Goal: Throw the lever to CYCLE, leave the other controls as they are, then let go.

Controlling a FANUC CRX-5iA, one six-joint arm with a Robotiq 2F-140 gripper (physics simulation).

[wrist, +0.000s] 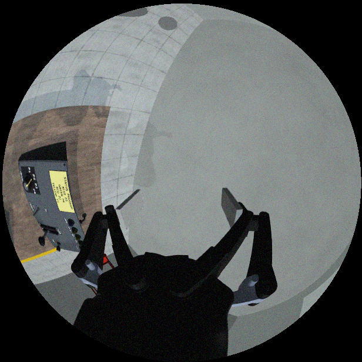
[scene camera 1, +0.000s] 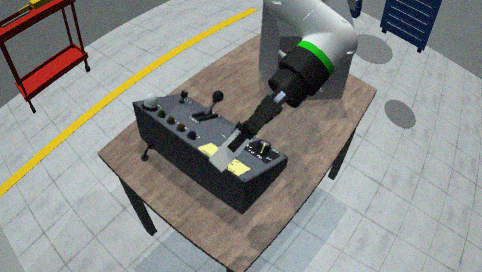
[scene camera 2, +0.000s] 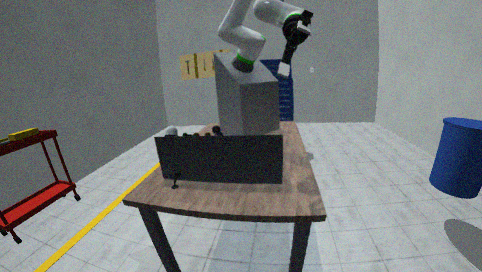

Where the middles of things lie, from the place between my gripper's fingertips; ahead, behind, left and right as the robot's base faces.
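The control panel (scene camera 1: pixel 176 129) is 31 cm to the right of my hand and 20 cm behind it, and it is also 34 cm below it.
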